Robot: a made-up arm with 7 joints. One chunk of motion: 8 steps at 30 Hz.
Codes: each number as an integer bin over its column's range. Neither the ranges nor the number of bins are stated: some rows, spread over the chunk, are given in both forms.
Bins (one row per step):
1: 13 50 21 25 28 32 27
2: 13 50 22 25 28 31 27
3: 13 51 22 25 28 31 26
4: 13 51 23 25 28 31 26
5: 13 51 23 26 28 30 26
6: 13 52 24 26 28 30 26
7: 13 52 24 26 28 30 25
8: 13 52 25 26 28 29 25
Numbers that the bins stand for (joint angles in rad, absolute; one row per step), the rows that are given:
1: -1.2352 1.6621 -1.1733 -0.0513 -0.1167 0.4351 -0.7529
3: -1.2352 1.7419 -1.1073 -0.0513 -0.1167 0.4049 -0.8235
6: -1.2352 1.8217 -0.9752 0.0051 -0.1167 0.3748 -0.8235
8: -1.2352 1.8217 -0.9092 0.0051 -0.1167 0.3446 -0.8941
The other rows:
2: -1.2352 1.6621 -1.1073 -0.0513 -0.1167 0.4049 -0.7529
4: -1.2352 1.7419 -1.0413 -0.0513 -0.1167 0.4049 -0.8235
5: -1.2352 1.7419 -1.0413 0.0051 -0.1167 0.3748 -0.8235
7: -1.2352 1.8217 -0.9752 0.0051 -0.1167 0.3748 -0.8941

